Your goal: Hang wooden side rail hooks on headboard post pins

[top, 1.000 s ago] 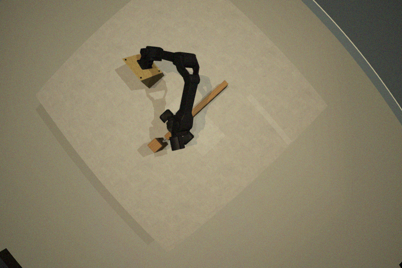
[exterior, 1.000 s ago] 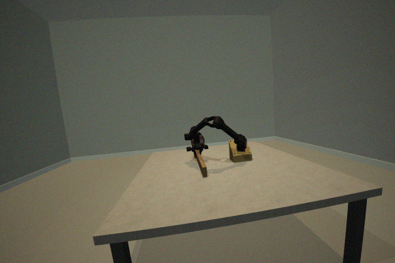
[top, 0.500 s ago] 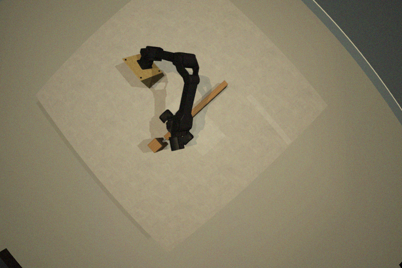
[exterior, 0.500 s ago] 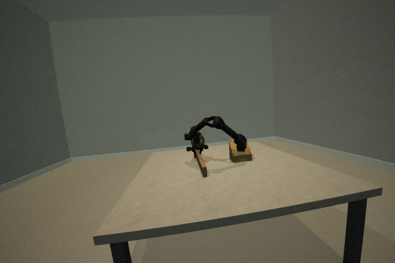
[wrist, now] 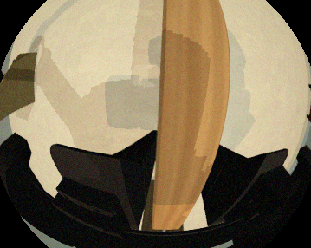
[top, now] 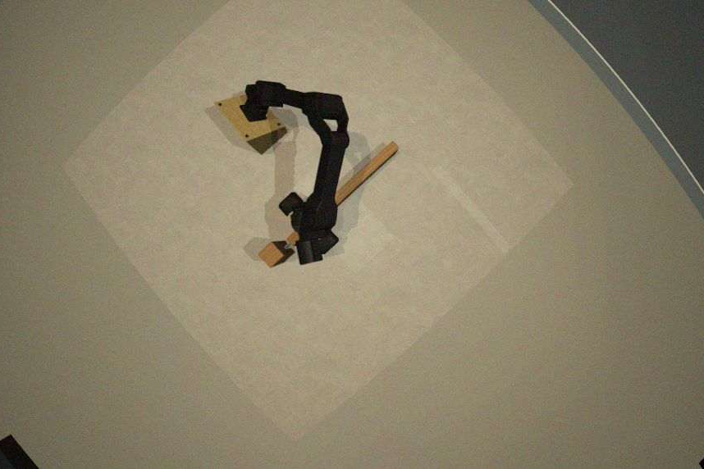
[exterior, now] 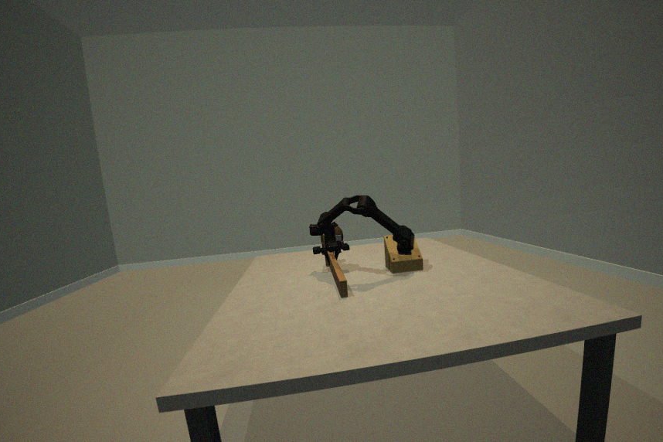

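The headboard post is 20 mm ahead of my gripper tip, 120 mm to the right of it and 40 mm above it.
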